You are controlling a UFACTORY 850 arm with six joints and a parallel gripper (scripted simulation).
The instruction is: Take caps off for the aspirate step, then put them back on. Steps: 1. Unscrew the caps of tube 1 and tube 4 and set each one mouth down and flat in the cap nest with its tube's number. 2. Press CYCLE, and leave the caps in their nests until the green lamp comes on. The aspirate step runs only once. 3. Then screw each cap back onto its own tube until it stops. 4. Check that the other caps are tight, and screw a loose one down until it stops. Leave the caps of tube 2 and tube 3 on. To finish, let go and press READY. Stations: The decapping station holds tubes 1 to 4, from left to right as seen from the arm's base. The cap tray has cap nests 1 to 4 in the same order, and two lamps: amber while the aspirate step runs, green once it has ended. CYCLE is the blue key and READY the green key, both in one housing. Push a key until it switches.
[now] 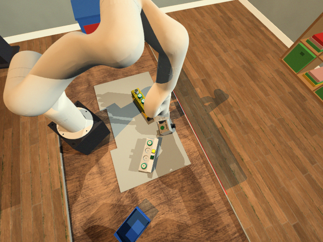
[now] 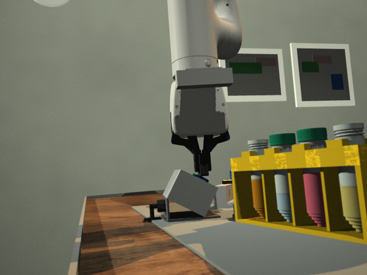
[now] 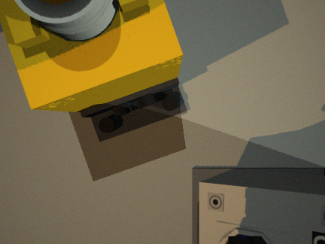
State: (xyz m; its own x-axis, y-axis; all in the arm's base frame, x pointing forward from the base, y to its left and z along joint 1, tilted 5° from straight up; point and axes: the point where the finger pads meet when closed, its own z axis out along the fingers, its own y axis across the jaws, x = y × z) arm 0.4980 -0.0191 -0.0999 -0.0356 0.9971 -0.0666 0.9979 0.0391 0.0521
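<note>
Right now my hand is 2 cm above the blue cycle key. Also, from my hand: green cap 26 cm to the right, 16 cm behind, 8 cm below; then grey key housing 4 cm below, 2 cm to the right, 2 cm ahead; then green key 4 cm to the right, 2 cm below.
</note>
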